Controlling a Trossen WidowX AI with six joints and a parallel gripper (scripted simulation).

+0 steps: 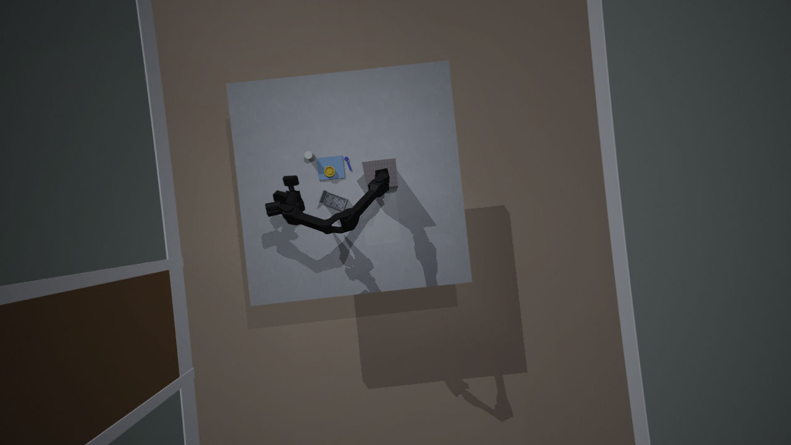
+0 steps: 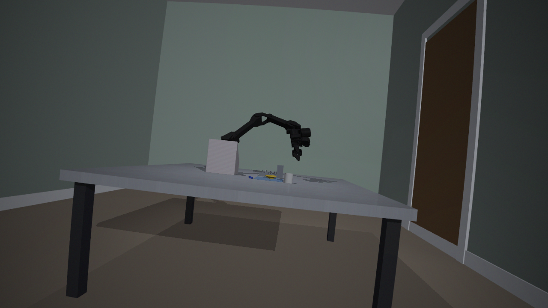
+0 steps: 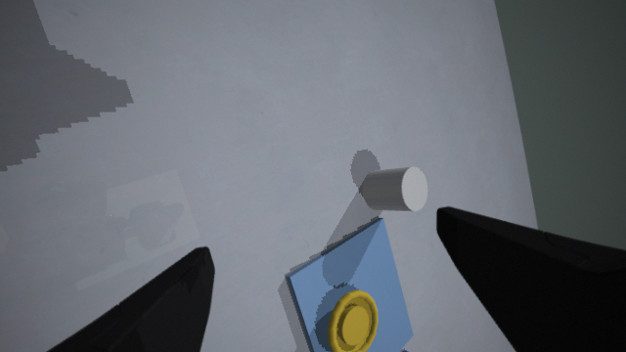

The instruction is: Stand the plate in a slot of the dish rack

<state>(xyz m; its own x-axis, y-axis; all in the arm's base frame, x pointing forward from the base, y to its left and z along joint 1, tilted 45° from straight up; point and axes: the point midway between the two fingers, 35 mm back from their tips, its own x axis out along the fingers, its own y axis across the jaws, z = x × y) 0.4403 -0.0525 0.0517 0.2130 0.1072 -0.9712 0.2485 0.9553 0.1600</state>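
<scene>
The yellow plate lies 150 mm behind my gripper tip, 80 mm to the right of it and 130 mm below it. The rest, counted from my gripper tip: white cup 60 mm behind, 190 mm to the right, 120 mm below; then grey dish rack 150 mm behind, 90 mm to the left, 120 mm below; then blue mat 160 mm behind, 100 mm to the right, 140 mm below.
</scene>
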